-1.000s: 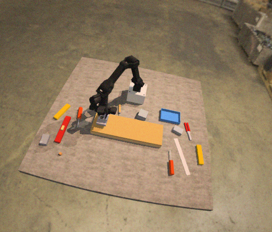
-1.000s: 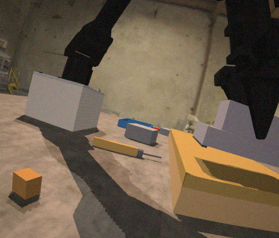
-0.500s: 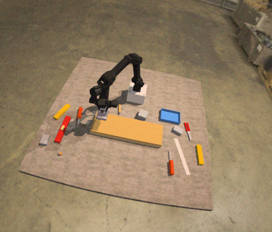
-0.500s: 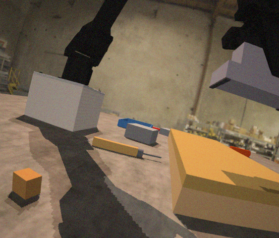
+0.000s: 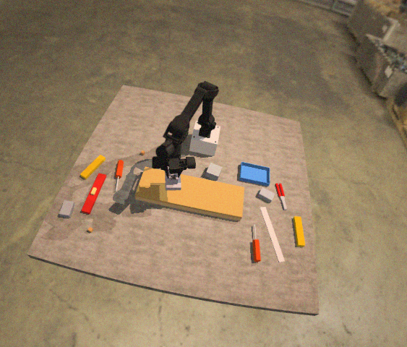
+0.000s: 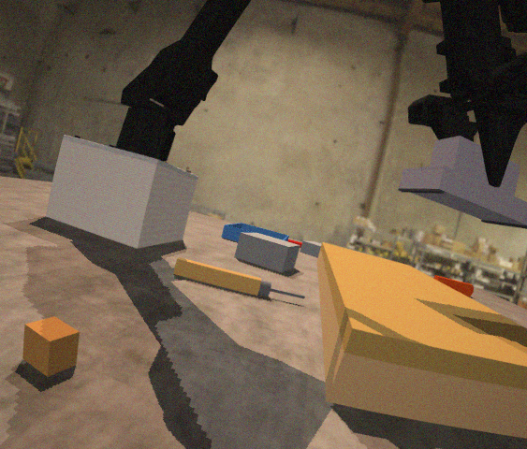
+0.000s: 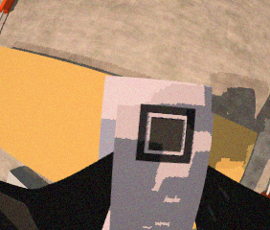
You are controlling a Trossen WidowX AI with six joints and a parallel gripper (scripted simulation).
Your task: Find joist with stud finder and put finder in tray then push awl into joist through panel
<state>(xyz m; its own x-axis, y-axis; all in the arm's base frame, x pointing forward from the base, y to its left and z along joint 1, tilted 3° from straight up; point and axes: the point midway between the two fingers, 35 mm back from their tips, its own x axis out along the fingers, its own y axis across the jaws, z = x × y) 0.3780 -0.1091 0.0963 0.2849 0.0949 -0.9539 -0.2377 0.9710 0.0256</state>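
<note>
The blue tray is 24 cm behind my gripper tip, 42 cm to the left of it and 14 cm below it. The rest, counted from my gripper tip: grey stud finder: 2 cm above; then square indicator window: 2 cm ahead, 3 cm above; then awl: 19 cm behind, 15 cm below.
</note>
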